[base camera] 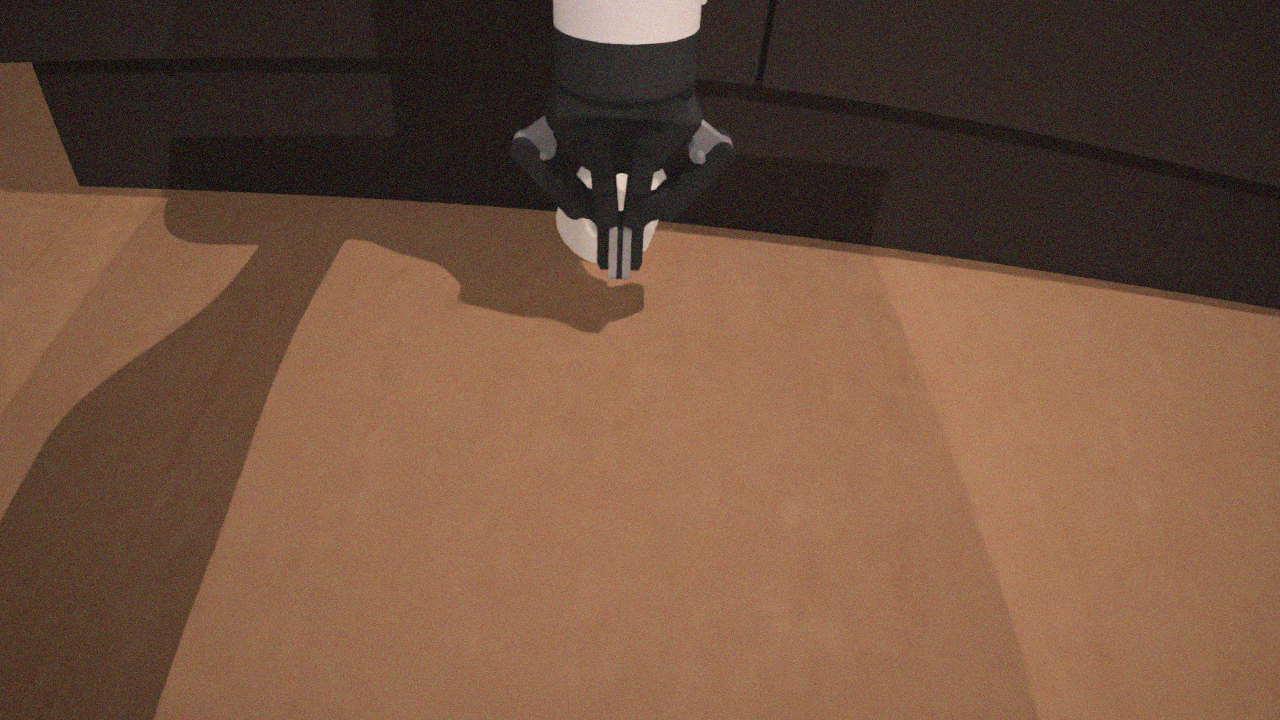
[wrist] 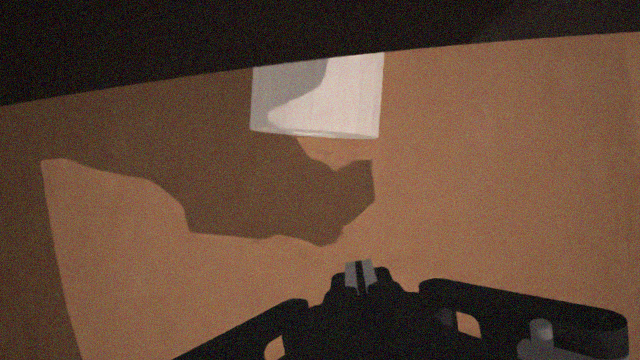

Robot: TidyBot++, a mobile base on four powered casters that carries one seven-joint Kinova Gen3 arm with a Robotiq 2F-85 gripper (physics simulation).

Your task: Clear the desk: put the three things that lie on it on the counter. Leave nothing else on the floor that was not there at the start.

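Places are measured from the arm's base along level axes (x ahead, y left, z up), in centimetres.
Pixels of known places: gripper, between the fingertips: (base camera: 619, 271) (wrist: 360, 279).
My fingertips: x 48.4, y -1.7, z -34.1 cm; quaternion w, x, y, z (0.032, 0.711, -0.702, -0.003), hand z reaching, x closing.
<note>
Behind a point stands the place of what it marks.
A white roll (base camera: 577, 234) {x 56.6, y 1.3, z -37.3 cm} (wrist: 325, 100) {x 57.4, y -1.3, z -32.7 cm} lies on its side on the floor, against or partly under the front of the dark cabinet. In the base camera view it is mostly hidden behind my gripper (base camera: 619, 268) {x 48.4, y -1.8, z -34.1 cm} (wrist: 359, 272) {x 48.4, y -1.8, z -34.1 cm}. In the wrist view the cabinet's edge hides the far part of it. My gripper is shut with nothing between its fingertips, and points down above the floor on the near side of the roll. The desk top, the counter top and any things on them do not show in these views.
The dark cabinet front (base camera: 984, 98) {x 55.7, y -24.9, z -22.6 cm} (wrist: 150, 40) {x 57.0, y 1.1, z -22.4 cm} runs across the far side, with its lower edge near the floor. The brown floor (base camera: 626, 492) {x 35.9, y -2.8, z -39.7 cm} (wrist: 500, 175) {x 51.7, y -12.4, z -39.7 cm} bears shadows of the arm and gripper.
</note>
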